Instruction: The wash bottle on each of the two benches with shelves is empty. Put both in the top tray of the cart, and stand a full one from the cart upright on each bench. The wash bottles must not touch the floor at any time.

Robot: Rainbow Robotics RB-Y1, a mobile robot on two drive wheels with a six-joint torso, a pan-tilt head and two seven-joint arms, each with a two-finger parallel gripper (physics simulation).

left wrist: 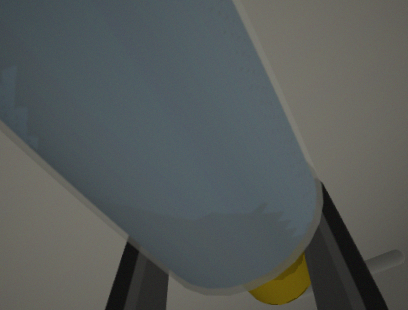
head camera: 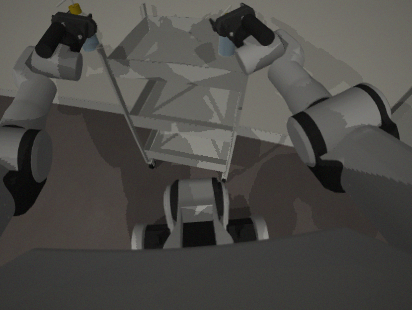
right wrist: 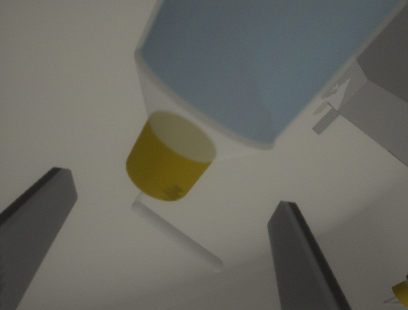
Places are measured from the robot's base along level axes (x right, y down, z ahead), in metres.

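Pixels of known places: left gripper, fingertip midpoint: (left wrist: 231, 201) (head camera: 80, 14); right gripper, fingertip midpoint: (head camera: 226, 13) (right wrist: 176, 199).
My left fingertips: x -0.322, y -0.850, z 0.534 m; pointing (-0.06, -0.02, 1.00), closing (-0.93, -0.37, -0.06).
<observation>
Behind a point stands the place of what it marks.
My left gripper (head camera: 74, 19) @[x -0.322, y -0.850, z 0.534 m] (left wrist: 231, 201) @[x -0.322, y -0.850, z 0.534 m] is shut on a wash bottle (head camera: 90, 44) @[x -0.311, y -0.766, z 0.494 m] (left wrist: 175, 125) @[x -0.335, y -0.789, z 0.493 m] with blue contents and a yellow cap, held left of the cart. My right gripper (head camera: 227, 17) @[x 0.126, y -0.814, z 0.536 m] is open. A second wash bottle (head camera: 226, 46) @[x 0.131, y -0.706, z 0.513 m] (right wrist: 260, 65) @[x 0.145, y -0.745, z 0.513 m] with blue contents shows just below it, at the right end of the cart's top tray (head camera: 170, 65) @[x -0.051, y -0.724, z 0.387 m]; its base is hidden in the right wrist view. Its yellow cap (right wrist: 167, 160) @[x 0.145, y -0.788, z 0.527 m] and bent spout (right wrist: 177, 235) @[x 0.122, y -0.822, z 0.522 m] show between the open fingers. The benches do not show clearly.
The cart's lower shelves (head camera: 185, 120) @[x -0.028, y -0.398, z 0.455 m] and front left post (head camera: 122, 107) @[x -0.265, y -0.520, z 0.441 m] face my base (head camera: 197, 215). A grey box-like part (right wrist: 380, 110) @[x -0.179, y -0.691, z 0.713 m] is at the upper right of the right wrist view. Another yellow cap (right wrist: 401, 292) @[x -0.311, y -0.874, z 0.522 m] shows at its lower right corner.
</observation>
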